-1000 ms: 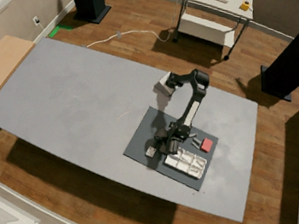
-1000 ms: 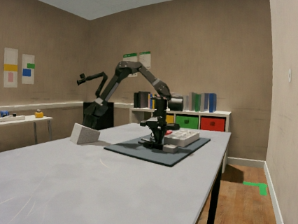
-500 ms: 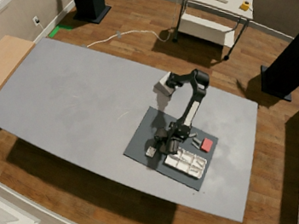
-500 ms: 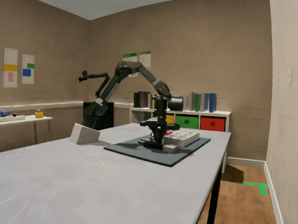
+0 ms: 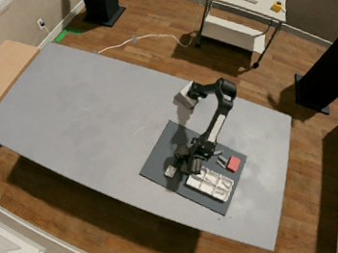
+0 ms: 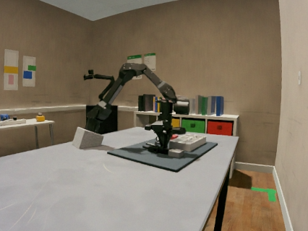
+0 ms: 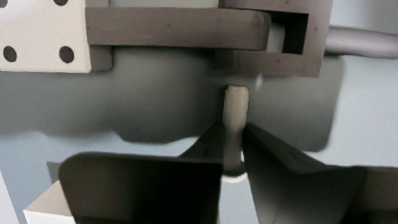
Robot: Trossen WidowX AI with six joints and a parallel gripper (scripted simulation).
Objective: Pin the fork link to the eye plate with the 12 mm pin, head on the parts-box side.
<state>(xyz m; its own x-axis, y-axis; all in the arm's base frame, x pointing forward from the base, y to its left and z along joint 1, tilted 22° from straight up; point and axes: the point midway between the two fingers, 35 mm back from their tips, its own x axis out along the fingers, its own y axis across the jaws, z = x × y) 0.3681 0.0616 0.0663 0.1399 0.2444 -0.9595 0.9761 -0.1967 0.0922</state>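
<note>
My hand is 3 cm above the headed pin. From my hand the other things lie so: eye plate 1 cm ahead, 5 cm to the right, 3 cm below; then mat 1 cm ahead, 5 cm to the left, 5 cm below; then fork link 3 cm behind, 5 cm to the right, 3 cm below.
</note>
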